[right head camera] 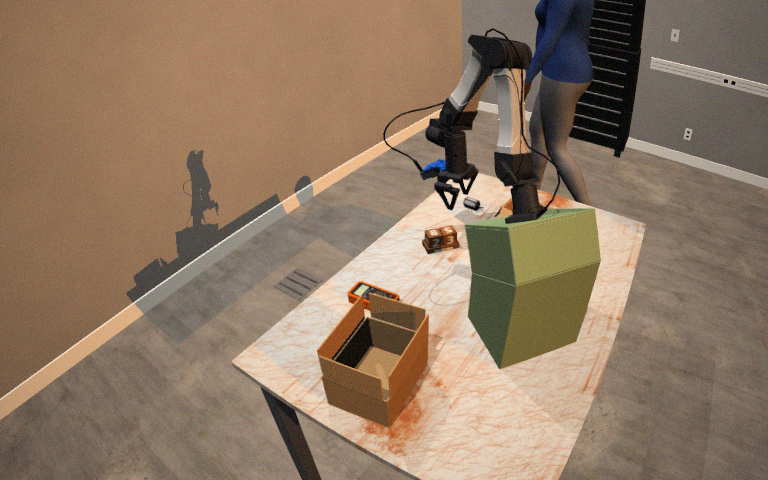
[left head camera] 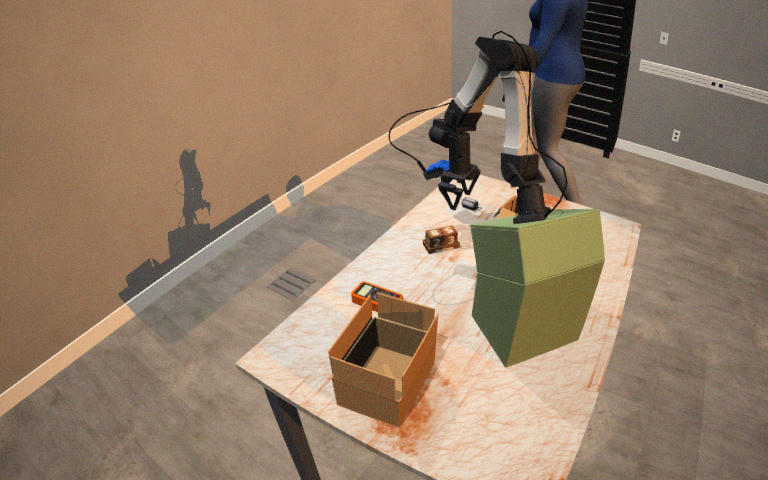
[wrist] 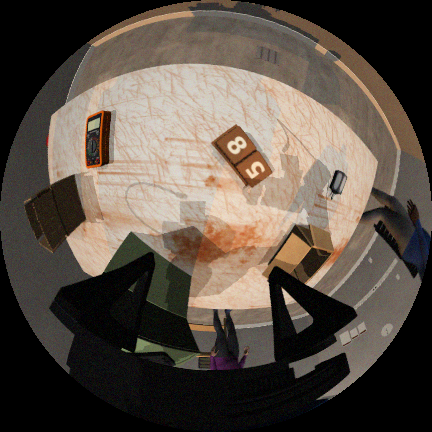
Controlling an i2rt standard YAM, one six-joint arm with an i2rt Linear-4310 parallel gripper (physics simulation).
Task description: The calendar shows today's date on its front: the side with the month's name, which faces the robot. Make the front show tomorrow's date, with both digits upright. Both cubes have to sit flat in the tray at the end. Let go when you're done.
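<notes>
The calendar's wooden tray (left head camera: 443, 249) (right head camera: 441, 249) holds two brown cubes side by side, both seated flat. In the head views the left cube (left head camera: 436, 238) (right head camera: 435, 238) shows 2 on the side facing the cameras and 8 on top. The right cube (left head camera: 450, 236) (right head camera: 449, 236) shows 3 on that side and 5 on top. The wrist view shows the tops of the 8 cube (wrist: 236, 145) and the 5 cube (wrist: 255, 170). The month's name is not readable. My gripper (left head camera: 460, 200) (right head camera: 457, 200) (wrist: 214, 267) is open and empty, above the table and apart from the calendar.
A green block (left head camera: 543, 283) (right head camera: 538, 283) stands beside the calendar under the arm's base. An open cardboard box (left head camera: 365, 396) (right head camera: 356, 393) and an orange multimeter (left head camera: 365, 291) (wrist: 97, 139) are on the table. A small dark cylinder (left head camera: 470, 203) (wrist: 338, 182) and another cardboard box (wrist: 290, 250) lie farther back.
</notes>
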